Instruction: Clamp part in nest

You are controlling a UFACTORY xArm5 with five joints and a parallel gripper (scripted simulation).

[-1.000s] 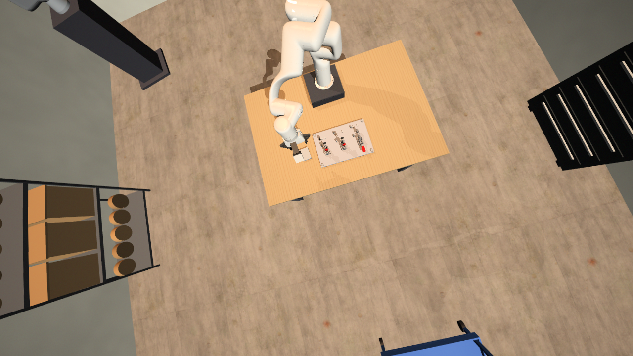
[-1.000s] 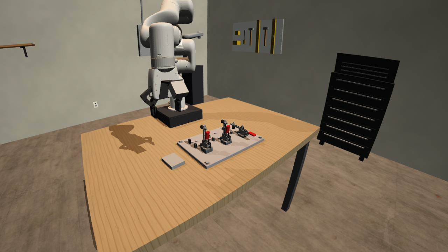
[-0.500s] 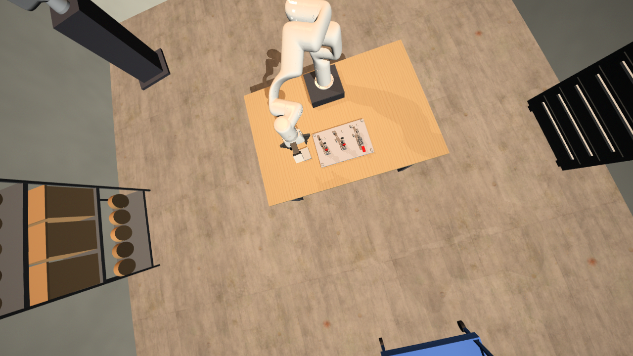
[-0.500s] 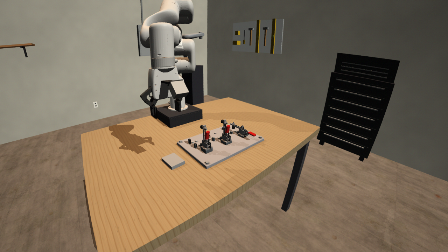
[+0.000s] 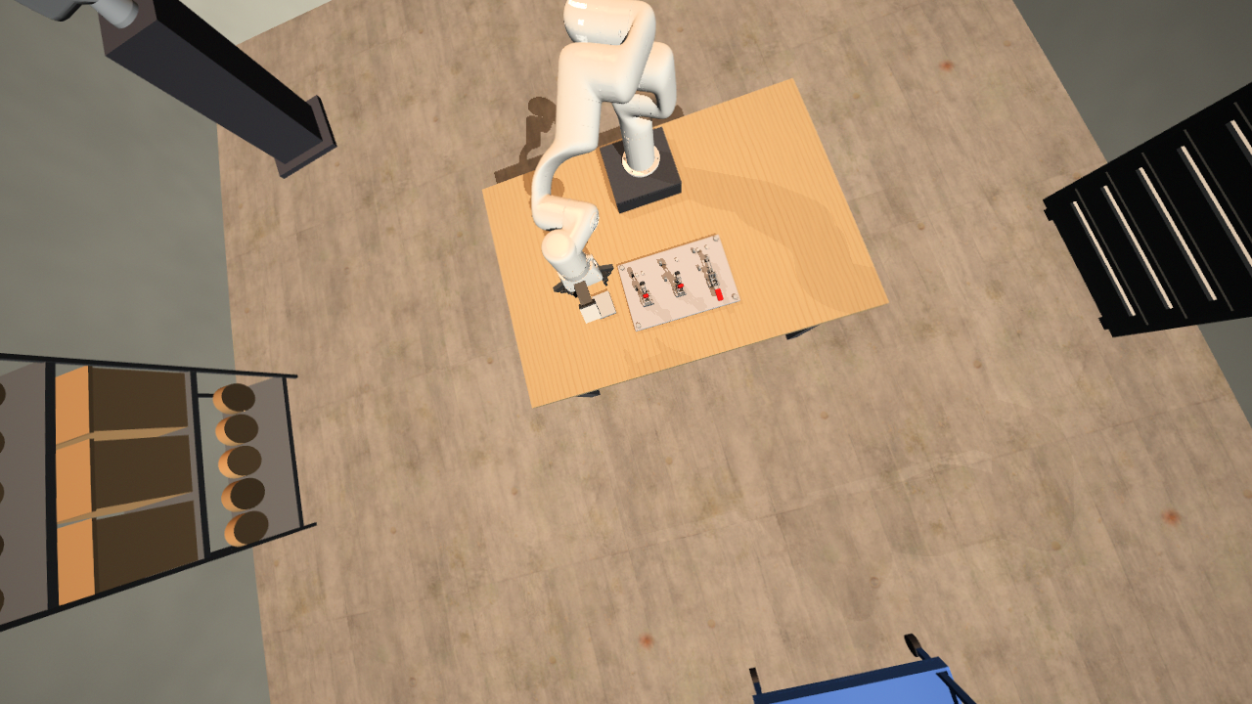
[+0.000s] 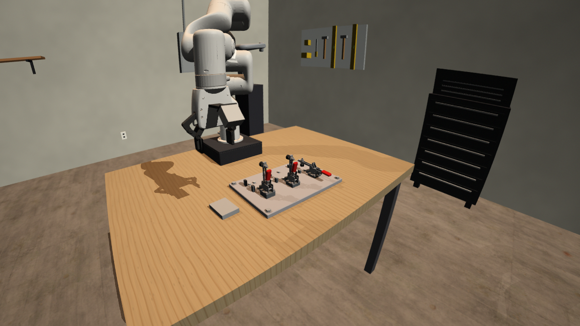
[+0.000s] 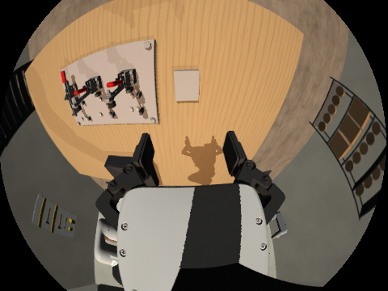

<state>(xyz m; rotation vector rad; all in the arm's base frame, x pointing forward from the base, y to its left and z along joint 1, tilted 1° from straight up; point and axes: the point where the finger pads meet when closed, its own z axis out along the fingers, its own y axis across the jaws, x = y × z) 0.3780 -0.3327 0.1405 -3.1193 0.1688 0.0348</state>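
Now: hand 210 mm above the flat part. The rest, counted from my hand: grey fixture plate 250 mm to the left, 210 mm below, 50 mm ahead.
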